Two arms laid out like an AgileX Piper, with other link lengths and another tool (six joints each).
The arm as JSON. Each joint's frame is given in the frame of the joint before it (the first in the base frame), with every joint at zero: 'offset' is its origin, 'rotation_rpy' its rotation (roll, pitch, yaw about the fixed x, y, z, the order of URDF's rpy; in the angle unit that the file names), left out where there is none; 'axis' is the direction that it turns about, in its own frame. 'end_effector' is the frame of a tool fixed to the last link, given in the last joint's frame.
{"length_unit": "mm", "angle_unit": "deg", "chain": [
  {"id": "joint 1", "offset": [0.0, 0.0, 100.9], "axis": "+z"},
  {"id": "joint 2", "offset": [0.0, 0.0, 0.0], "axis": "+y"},
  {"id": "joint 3", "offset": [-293.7, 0.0, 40.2], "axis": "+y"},
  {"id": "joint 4", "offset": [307.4, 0.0, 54.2], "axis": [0.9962, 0.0, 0.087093]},
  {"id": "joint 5", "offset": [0.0, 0.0, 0.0], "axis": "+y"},
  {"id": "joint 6", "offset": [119.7, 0.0, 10.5], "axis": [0.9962, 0.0, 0.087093]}
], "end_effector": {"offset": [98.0, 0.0, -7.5], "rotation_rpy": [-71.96, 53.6, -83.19]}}
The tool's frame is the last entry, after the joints.
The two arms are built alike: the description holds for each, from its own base.
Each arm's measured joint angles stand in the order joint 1, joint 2, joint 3, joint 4, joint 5, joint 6.
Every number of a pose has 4 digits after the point.
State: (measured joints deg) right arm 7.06 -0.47 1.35 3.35 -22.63 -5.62; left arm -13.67 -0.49 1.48 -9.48 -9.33 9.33
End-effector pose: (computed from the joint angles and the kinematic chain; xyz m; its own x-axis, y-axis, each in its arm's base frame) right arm 0.2143 0.0209 0.2715 0.4127 -0.5778 -0.7041 0.3436 0.8147 -0.4671; left arm 0.2241 -0.0485 0.2215 0.0550 -0.6199 -0.7827 0.4559 0.7130 -0.5327
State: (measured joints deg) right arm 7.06 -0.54 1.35 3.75 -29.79 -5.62; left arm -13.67 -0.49 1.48 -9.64 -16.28 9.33
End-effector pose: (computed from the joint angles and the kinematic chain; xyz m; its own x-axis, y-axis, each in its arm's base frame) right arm 0.2024 0.0173 0.2960 0.4934 -0.5654 -0.6610 0.4035 0.8220 -0.4019; left arm 0.2195 -0.0429 0.2469 0.1560 -0.6427 -0.7501 0.5014 0.7058 -0.5005
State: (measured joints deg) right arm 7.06 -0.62 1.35 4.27 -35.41 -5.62; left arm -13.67 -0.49 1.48 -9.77 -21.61 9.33
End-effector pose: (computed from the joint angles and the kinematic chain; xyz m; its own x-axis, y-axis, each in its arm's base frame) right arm 0.1910 0.0136 0.3142 0.5524 -0.5547 -0.6222 0.4448 0.8275 -0.3427; left arm 0.2140 -0.0380 0.2657 0.2309 -0.6580 -0.7168 0.5334 0.7017 -0.4723
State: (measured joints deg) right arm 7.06 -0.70 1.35 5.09 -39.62 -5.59; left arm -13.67 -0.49 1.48 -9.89 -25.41 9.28
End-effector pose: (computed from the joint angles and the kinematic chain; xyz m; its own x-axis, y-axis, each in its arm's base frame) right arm 0.1814 0.0096 0.3269 0.5939 -0.5426 -0.5940 0.4715 0.8330 -0.2895; left arm 0.2091 -0.0343 0.2788 0.2820 -0.6686 -0.6881 0.5549 0.6988 -0.4515
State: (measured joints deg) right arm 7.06 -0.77 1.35 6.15 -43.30 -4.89; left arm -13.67 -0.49 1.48 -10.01 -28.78 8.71
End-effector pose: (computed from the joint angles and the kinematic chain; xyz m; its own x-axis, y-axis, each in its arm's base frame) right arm 0.1723 0.0052 0.3372 0.6322 -0.5196 -0.5747 0.4843 0.8440 -0.2302; left arm 0.2039 -0.0309 0.2900 0.3219 -0.6838 -0.6548 0.5756 0.6905 -0.4380
